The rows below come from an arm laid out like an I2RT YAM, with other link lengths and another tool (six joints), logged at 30 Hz.
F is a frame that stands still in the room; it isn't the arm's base.
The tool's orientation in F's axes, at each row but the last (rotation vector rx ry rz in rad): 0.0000, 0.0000, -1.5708; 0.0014, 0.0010, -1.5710; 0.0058, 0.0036, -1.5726; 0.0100, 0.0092, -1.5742; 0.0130, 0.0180, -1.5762; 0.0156, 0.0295, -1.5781; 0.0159, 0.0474, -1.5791; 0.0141, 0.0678, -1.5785; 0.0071, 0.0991, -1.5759; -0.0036, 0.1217, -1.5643; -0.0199, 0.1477, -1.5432; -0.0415, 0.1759, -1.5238
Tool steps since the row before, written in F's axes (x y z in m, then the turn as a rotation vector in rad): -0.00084, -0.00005, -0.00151, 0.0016, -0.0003, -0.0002; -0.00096, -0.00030, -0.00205, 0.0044, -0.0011, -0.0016; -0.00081, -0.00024, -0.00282, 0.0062, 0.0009, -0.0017; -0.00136, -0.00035, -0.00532, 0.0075, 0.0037, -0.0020; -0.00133, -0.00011, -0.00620, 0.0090, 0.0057, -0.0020; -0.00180, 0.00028, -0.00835, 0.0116, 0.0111, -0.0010; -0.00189, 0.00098, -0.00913, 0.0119, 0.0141, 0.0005; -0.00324, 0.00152, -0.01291, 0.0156, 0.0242, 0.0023; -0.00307, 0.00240, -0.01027, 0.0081, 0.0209, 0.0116; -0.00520, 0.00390, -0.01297, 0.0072, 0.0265, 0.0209; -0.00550, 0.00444, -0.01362, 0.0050, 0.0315, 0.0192; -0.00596, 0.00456, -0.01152, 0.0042, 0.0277, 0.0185
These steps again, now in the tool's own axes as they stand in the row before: 0.00005, -0.00084, -0.00151, 0.0003, 0.0016, -0.0002; 0.00030, -0.00096, -0.00205, 0.0011, 0.0044, -0.0016; 0.00026, -0.00081, -0.00282, -0.0009, 0.0062, -0.0017; 0.00042, -0.00136, -0.00531, -0.0037, 0.0075, -0.0020; 0.00024, -0.00131, -0.00620, -0.0057, 0.0090, -0.0021; -0.00003, -0.00173, -0.00837, -0.0112, 0.0115, -0.0012; -0.00060, -0.00171, -0.00920, -0.0142, 0.0118, 0.0002; -0.00082, -0.00281, -0.01307, -0.0244, 0.0153, 0.0016; -0.00168, -0.00247, -0.01057, -0.0217, 0.0073, 0.0106; -0.00292, -0.00412, -0.01360, -0.0280, 0.0057, 0.0194; -0.00341, -0.00390, -0.01444, -0.0329, 0.0039, 0.0170; -0.00374, -0.00410, -0.01258, -0.0291, 0.0030, 0.0166
